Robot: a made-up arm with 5 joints.
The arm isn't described. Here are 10 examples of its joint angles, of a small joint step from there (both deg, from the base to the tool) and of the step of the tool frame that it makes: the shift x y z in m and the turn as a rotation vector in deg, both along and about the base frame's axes.
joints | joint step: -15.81 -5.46 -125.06 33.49 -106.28 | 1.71 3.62 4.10 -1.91 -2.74
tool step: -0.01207 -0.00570 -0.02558 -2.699 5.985 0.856
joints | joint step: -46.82 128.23 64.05 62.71 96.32 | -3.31 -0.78 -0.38 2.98 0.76
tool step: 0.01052 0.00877 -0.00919 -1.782 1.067 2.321
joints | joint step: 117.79 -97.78 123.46 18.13 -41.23 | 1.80 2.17 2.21 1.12 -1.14
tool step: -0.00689 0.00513 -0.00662 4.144 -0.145 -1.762
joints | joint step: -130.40 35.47 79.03 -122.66 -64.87 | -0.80 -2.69 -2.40 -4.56 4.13
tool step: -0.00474 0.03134 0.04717 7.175 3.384 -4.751
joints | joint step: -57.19 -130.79 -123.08 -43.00 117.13 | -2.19 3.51 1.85 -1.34 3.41
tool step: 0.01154 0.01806 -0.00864 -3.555 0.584 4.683
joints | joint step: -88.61 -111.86 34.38 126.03 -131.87 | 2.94 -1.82 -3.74 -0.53 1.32
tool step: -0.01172 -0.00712 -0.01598 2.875 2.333 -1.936
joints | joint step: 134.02 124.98 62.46 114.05 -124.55 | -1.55 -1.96 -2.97 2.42 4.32
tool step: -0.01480 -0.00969 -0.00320 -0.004 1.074 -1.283
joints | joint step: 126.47 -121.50 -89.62 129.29 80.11 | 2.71 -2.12 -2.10 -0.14 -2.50
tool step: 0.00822 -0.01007 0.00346 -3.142 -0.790 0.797
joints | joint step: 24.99 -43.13 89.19 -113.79 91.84 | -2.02 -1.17 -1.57 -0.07 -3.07
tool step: 0.00299 0.00531 0.00903 -2.092 -0.389 2.057
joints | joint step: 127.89 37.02 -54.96 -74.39 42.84 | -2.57 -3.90 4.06 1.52 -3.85
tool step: -0.02749 0.01606 -0.01769 -7.311 -0.175 8.886
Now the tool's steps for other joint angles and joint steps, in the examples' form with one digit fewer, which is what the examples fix.
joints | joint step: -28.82 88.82 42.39 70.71 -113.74 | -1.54 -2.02 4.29 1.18 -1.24
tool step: 0.0107 -0.0020 0.0015 3.47 0.28 0.54
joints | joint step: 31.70 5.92 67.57 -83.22 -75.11 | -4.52 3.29 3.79 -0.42 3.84
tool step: 0.0381 0.0399 -0.0277 1.01 2.93 4.57
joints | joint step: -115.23 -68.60 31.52 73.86 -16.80 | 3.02 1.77 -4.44 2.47 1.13
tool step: -0.0064 -0.0131 0.0079 -4.51 2.23 -2.43
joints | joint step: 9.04 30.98 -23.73 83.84 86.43 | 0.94 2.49 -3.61 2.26 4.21
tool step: 0.0066 -0.0031 -0.0007 2.45 1.47 -1.62
